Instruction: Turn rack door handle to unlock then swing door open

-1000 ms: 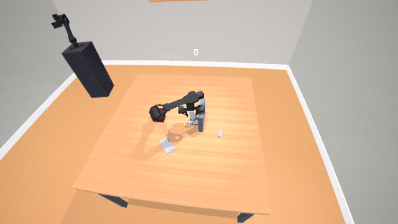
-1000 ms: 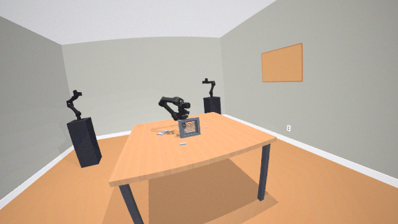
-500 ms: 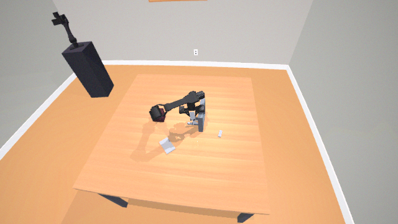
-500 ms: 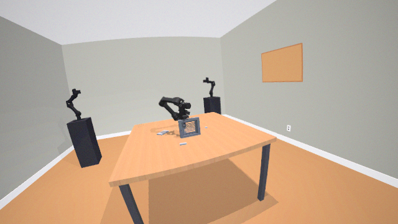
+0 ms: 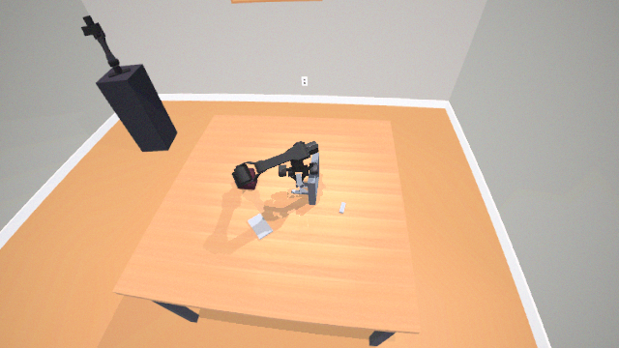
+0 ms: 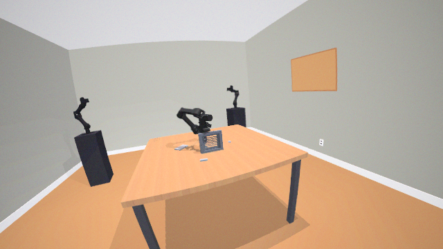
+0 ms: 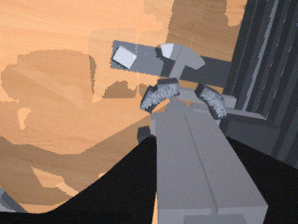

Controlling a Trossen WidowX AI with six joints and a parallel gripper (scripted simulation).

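The tiny white cube lies 270 mm to the left of my gripper tip, 110 mm below it and 30 mm behind it.
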